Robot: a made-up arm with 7 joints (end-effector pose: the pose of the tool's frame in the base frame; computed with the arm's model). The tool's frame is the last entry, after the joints.
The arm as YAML. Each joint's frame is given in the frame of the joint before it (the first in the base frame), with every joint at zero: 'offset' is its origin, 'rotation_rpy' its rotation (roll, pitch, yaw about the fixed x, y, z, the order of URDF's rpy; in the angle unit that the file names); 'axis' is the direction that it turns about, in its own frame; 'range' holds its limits. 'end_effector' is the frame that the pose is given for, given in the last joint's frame.
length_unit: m
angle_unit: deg
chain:
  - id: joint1
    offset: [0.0, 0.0, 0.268]
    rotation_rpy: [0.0, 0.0, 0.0]
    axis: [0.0, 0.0, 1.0]
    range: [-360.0, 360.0]
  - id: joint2
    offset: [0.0, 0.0, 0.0]
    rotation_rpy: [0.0, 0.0, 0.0]
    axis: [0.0, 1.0, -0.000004]
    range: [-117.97, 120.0]
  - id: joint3
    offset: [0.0, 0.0, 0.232]
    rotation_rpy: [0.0, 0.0, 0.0]
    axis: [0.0, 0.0, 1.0]
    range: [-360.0, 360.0]
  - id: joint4
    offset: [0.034, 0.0, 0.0]
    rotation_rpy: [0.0, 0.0, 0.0]
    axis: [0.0, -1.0, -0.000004]
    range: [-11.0, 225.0]
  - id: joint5
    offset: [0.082, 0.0, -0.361]
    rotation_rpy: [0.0, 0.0, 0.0]
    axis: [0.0, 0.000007, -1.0]
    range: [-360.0, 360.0]
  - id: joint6
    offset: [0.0, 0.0, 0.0]
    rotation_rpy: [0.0, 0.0, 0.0]
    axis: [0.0, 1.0, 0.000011]
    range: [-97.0, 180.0]
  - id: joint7
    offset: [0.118, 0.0, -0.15]
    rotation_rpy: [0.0, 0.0, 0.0]
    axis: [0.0, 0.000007, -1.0]
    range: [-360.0, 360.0]
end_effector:
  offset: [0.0, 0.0, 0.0]
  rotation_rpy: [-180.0, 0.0, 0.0]
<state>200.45 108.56 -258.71 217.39 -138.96 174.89 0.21</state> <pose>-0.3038 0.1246 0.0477 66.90 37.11 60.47</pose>
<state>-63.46 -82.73 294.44 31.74 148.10 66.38 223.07</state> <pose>-0.2740 -0.3185 0.4775 -34.81 11.72 136.06</pose>
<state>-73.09 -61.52 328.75 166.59 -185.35 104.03 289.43</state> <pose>-0.1267 0.6652 0.5334 138.86 18.85 159.35</pose>
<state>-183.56 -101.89 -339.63 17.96 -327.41 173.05 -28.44</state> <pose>0.0097 -0.0946 0.3091 -138.55 39.30 -123.62</pose>
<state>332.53 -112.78 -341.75 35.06 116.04 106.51 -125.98</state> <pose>0.0360 0.2975 0.5948 105.88 -0.41 176.96</pose>
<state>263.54 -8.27 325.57 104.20 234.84 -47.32 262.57</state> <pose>-0.1424 -0.3613 0.6231 -98.56 46.51 171.08</pose>
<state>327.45 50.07 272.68 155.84 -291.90 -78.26 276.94</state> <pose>0.2544 -0.1878 0.7378 -22.85 3.38 33.51</pose>
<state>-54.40 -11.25 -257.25 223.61 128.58 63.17 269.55</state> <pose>-0.3932 -0.1953 0.7918 99.89 23.14 -81.01</pose>
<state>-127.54 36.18 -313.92 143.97 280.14 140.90 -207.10</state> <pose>-0.3106 -0.4105 0.5345 -140.25 -28.90 62.58</pose>
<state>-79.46 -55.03 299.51 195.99 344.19 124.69 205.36</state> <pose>-0.1456 0.5062 0.5969 88.74 8.01 -54.99</pose>
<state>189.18 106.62 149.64 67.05 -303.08 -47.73 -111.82</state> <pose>-0.2721 -0.4145 0.4904 -66.55 -38.67 161.43</pose>
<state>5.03 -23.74 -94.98 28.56 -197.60 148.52 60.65</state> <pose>0.0152 -0.4002 0.3618 7.21 -13.22 -14.35</pose>
